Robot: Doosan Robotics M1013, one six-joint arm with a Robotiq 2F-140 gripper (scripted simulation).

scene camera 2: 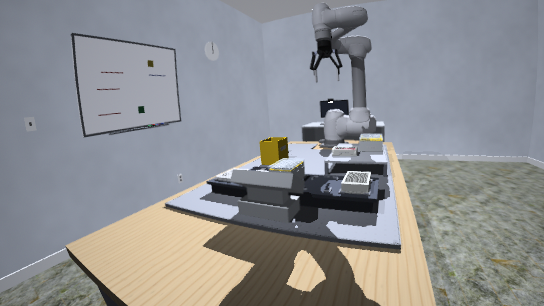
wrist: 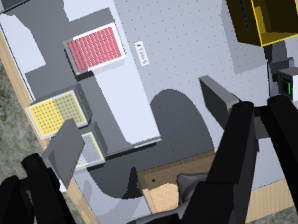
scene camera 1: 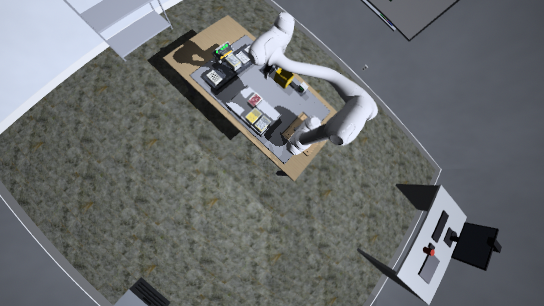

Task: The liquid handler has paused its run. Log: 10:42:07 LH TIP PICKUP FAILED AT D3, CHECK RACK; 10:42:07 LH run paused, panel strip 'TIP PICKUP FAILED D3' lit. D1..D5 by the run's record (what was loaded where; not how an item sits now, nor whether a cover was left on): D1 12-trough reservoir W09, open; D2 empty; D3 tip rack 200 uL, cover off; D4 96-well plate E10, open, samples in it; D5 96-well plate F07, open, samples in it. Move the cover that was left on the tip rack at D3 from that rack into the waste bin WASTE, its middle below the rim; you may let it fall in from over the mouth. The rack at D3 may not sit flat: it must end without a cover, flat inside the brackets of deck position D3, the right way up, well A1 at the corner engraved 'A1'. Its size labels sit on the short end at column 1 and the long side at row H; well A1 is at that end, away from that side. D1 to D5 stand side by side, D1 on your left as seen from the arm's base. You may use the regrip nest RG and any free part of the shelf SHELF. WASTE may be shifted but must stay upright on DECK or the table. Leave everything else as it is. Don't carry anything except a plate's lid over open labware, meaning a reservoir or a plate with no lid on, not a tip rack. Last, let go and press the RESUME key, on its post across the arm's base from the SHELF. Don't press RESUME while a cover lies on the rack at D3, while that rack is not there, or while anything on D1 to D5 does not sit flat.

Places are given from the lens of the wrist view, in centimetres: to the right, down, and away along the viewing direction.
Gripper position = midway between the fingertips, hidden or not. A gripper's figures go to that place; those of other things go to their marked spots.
my gripper [wrist: 139, 112]: -1, 0, 20
clear tip-rack cover [wrist: 47, 115]: -23, 1, 52
raised shelf [wrist: 115, 94]: -8, -4, 59
